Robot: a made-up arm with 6 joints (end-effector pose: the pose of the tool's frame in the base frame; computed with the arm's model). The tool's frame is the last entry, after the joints.
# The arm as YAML. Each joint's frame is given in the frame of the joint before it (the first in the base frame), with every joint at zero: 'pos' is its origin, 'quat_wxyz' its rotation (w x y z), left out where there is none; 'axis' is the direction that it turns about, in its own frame. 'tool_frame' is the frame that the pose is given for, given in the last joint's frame.
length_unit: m
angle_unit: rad
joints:
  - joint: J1
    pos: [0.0, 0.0, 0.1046]
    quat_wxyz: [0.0, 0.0, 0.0, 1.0]
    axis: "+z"
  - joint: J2
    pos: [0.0, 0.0, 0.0]
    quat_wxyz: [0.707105, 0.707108, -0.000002, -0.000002]
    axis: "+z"
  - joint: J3
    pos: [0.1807, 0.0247, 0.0]
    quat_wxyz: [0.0, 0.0, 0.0, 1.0]
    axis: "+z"
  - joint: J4
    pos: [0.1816, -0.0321, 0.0]
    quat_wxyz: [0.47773, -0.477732, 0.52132, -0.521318]
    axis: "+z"
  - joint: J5
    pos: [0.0, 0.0, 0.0]
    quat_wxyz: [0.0, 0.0, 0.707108, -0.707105]
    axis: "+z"
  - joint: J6
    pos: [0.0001, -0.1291, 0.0]
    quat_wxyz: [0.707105, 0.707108, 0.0, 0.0]
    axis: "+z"
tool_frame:
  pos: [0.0, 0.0, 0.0]
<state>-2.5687 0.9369 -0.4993 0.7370 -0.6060 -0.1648</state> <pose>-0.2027 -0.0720 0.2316 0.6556 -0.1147 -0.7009 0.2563</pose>
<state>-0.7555 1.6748 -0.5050 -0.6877 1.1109 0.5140</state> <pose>0.0163 -0.1163 0.0346 -0.3422 -0.8610 0.2052 0.3154</pose>
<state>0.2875 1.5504 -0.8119 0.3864 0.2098 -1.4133</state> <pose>0.2485 0.0841 0.0908 -0.5846 0.7290 -0.0951 0.3432</pose>
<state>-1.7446 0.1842 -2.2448 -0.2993 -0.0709 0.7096</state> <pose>0.0656 0.3584 0.4103 -0.2838 -0.1412 -0.5892 0.7432</pose>
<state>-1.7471 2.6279 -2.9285 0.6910 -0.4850 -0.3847</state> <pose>-0.1117 -0.4085 0.3424 0.3975 0.0920 -0.6638 0.6269</pose>
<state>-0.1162 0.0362 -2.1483 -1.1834 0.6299 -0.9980</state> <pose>-0.3447 -0.0307 0.3762 0.2966 0.1406 -0.8216 0.4661</pose>
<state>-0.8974 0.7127 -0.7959 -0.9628 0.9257 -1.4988</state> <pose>0.0237 -0.1655 0.2436 0.3450 -0.7449 0.4912 0.2912</pose>
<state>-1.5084 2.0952 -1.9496 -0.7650 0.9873 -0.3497</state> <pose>-0.0519 -0.3665 0.1723 -0.3920 -0.8142 0.4049 0.1396</pose>
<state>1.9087 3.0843 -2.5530 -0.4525 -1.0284 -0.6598</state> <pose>-0.1973 0.4157 0.0870 -0.5059 -0.0845 0.4929 0.7028</pose>
